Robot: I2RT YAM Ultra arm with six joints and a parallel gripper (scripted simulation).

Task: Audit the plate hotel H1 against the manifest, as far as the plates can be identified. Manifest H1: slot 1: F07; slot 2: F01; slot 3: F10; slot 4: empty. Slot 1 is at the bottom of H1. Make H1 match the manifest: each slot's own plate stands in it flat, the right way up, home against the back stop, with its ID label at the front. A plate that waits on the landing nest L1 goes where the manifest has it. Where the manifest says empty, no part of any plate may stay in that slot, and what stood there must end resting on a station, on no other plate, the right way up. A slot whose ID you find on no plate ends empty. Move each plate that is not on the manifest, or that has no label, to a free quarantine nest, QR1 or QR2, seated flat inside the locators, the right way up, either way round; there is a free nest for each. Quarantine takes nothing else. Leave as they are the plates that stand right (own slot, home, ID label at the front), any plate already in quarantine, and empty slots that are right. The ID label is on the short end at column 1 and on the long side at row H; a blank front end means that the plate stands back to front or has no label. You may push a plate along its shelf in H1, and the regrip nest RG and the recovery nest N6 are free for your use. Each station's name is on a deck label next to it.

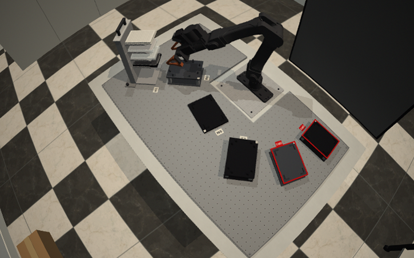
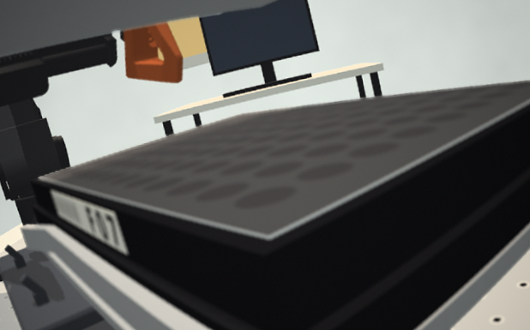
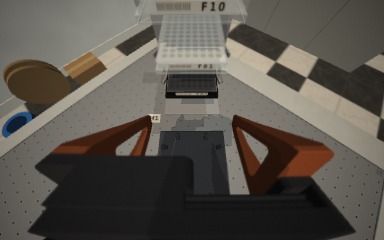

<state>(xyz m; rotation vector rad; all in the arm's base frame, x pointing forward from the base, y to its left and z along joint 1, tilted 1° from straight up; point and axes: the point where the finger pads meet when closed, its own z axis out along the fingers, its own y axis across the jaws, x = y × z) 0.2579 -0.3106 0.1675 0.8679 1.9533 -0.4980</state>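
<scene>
Now: hand 100 mm above the regrip nest RG, 40 mm to the right of it and 40 mm past it. Also, from my hand: clear plate: 90 mm to the right, 80 mm ahead, 20 mm above; black plate: 90 mm to the right, 80 mm ahead, 40 mm below; white well plate: 120 mm above, 90 mm to the right, 80 mm ahead.
</scene>
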